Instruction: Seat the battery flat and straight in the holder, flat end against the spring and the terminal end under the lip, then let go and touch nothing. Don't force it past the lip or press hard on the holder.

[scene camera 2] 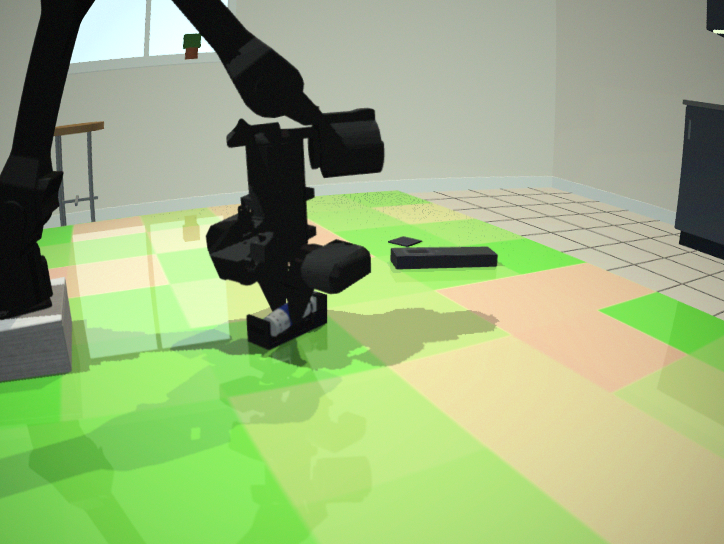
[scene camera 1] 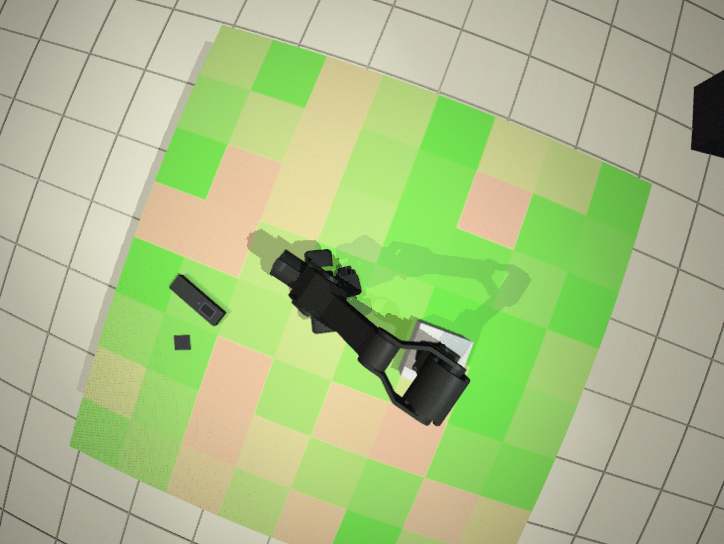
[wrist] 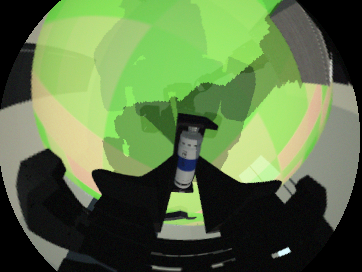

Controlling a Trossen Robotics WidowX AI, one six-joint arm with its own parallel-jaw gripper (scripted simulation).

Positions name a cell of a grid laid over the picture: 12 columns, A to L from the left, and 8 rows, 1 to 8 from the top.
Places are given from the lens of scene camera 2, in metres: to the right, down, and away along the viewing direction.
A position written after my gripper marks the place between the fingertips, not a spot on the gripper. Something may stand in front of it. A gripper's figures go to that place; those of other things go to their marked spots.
my gripper (scene camera 2: E5): -0.08, 0.05, 0.63
long black box (scene camera 2: H4): 0.13, -0.02, 0.86
